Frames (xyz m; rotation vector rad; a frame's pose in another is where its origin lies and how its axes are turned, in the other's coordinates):
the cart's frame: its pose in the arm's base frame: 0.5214 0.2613 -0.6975 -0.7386 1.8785 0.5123
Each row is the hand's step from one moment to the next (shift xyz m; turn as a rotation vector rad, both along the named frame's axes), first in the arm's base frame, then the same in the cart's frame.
Working: the arm's base frame: its pose in the cart's frame: -0.4132 0.1864 -0.7882 0.7386 -1.8785 -0.5123

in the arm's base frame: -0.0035 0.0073 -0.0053 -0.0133 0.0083 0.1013
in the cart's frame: 0.0040 0.0076 0.0045 -0.0910 0.0173 -0.0439
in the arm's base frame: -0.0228 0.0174 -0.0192 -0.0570 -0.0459 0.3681
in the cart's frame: 0.0199 0.0279 0.0038 -0.3081 0.0141 -0.2138
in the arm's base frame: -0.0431 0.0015 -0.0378 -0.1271 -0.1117 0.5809
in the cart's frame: 0.0473 0.0301 -0.0122 -0.4647 0.0195 -0.3870
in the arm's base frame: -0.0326 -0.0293 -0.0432 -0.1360 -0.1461 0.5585
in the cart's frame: 0.0571 0.0004 -0.0229 -0.4325 0.0003 -0.4059
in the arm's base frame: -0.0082 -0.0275 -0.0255 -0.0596 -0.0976 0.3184
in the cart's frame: 0.0331 -0.0147 -0.0128 -0.2482 -0.0225 -0.2288
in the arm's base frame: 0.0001 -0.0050 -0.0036 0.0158 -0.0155 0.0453
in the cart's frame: 0.0046 -0.0038 -0.0017 -0.0422 -0.0212 -0.0176
